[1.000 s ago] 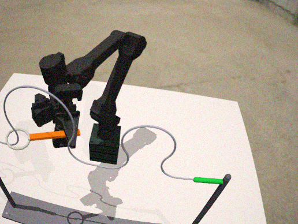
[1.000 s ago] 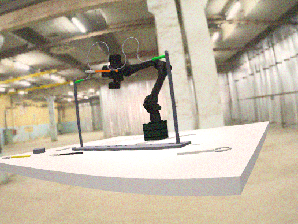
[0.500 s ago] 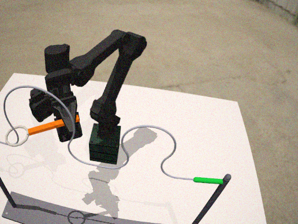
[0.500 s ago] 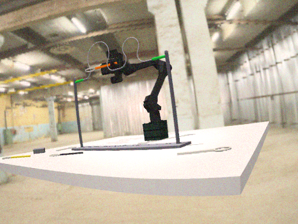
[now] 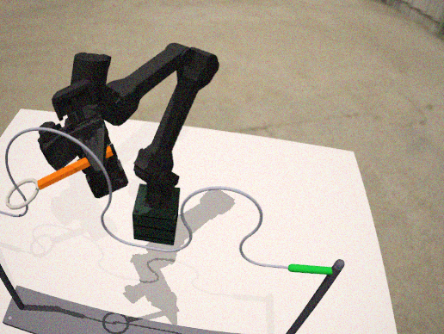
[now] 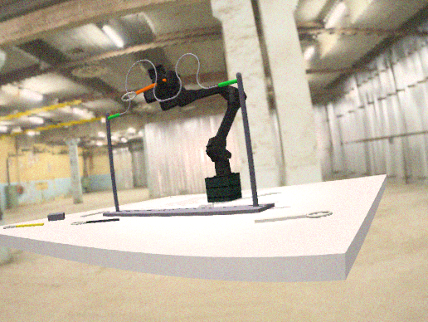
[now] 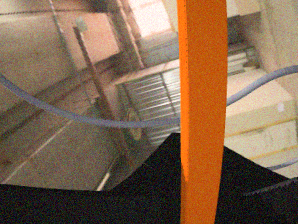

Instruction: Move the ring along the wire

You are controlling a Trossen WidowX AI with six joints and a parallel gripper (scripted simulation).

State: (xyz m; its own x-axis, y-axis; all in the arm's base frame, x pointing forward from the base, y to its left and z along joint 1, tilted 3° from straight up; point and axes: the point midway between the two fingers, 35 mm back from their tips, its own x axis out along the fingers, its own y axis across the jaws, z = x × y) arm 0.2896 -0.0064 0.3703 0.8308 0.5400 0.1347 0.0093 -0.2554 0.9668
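The orange-handled ring is 10 mm ahead of my gripper tip, 80 mm to the right of it and 30 mm below it. From my gripper tip the other things lie so: grey block (230 mm ahead, 470 mm to the right, 460 mm below); then pale ring tool (170 mm ahead, 550 mm to the left, 470 mm below); then yellow-handled ring tool (440 mm ahead, 400 mm to the right, 470 mm below).
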